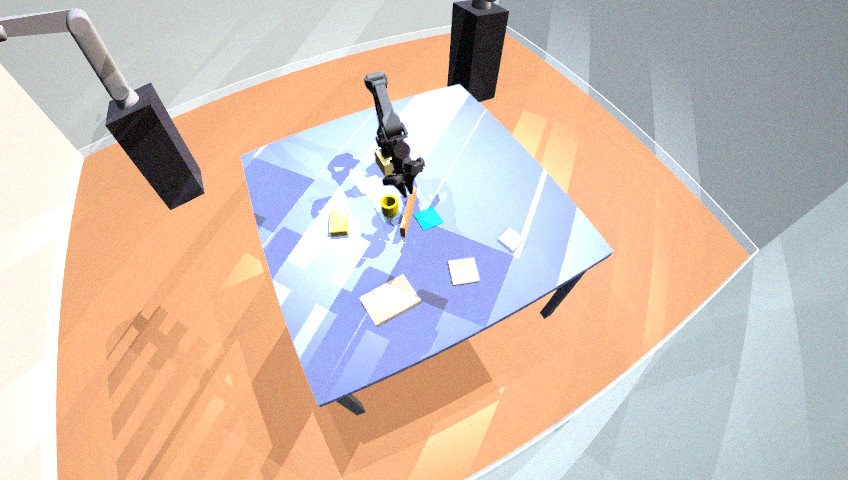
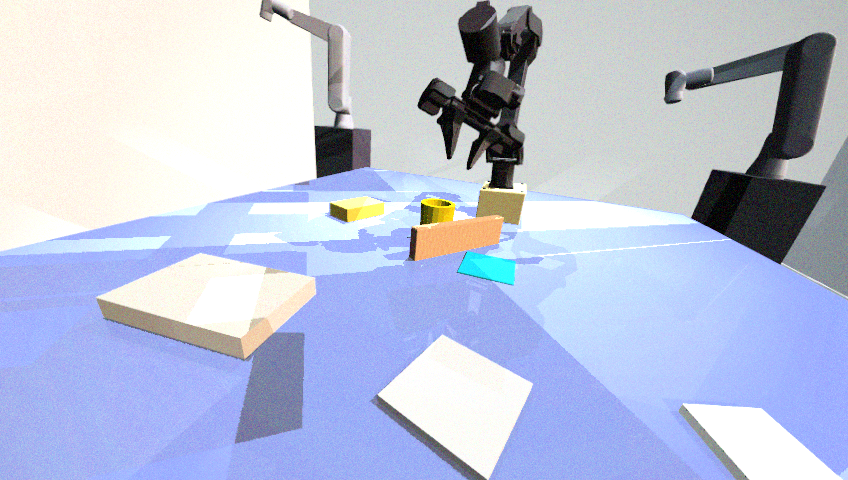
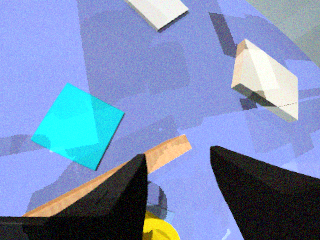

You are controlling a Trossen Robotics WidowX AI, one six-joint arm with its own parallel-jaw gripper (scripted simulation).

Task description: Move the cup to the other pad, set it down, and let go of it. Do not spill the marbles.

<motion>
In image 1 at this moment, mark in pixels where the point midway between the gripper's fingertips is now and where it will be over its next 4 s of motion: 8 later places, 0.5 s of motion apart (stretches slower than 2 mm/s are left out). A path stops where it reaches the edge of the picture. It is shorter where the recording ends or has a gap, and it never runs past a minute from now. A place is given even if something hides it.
My gripper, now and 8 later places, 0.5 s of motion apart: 408, 196; 390, 191; 390, 194; 390, 198; 390, 201; 390, 201; 390, 196; 390, 188; 391, 188
</motion>
